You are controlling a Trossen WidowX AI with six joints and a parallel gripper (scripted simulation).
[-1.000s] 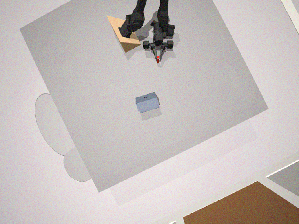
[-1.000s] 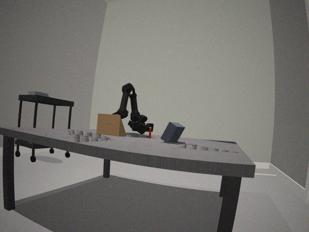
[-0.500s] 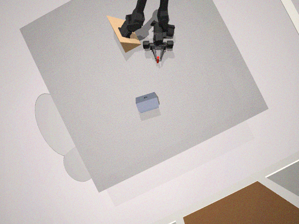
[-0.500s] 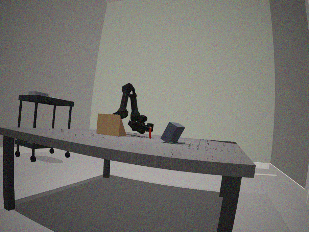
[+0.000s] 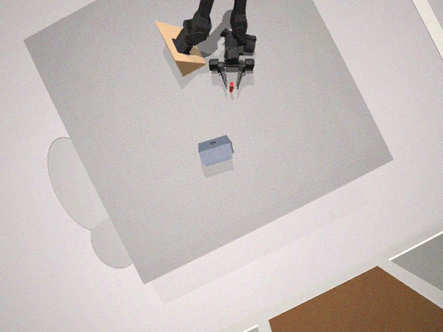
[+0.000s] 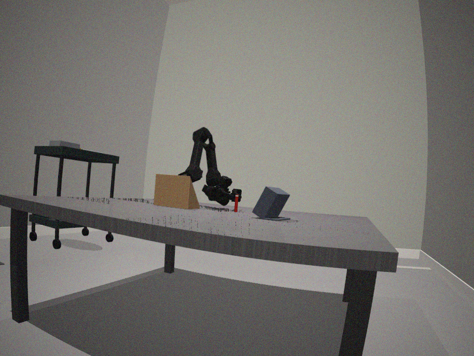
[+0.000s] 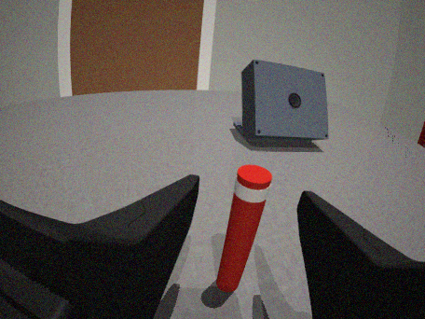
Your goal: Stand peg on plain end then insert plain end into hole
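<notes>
The red peg lies 1 cm below my gripper tip. Also, from my gripper tip: sloped panel 21 cm ahead, 18 cm to the right, 1 cm below.
</notes>
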